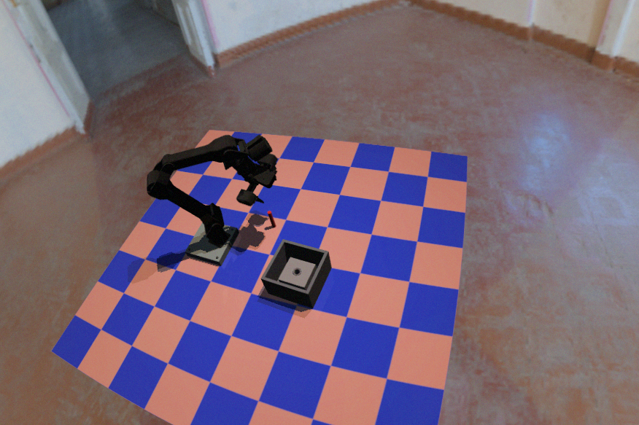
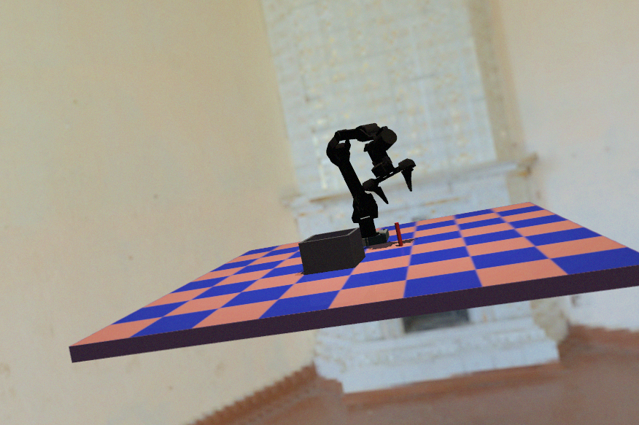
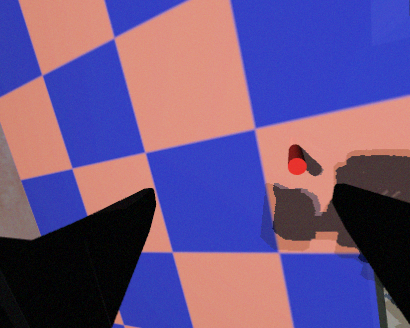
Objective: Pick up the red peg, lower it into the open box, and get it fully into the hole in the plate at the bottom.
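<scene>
The red peg is 30 mm to the right of my gripper tip and 120 mm below it. The rest, counted from my gripper tip: dark box: 200 mm ahead, 190 mm to the right, 140 mm below; then grey plate: 200 mm ahead, 190 mm to the right, 120 mm below.
</scene>
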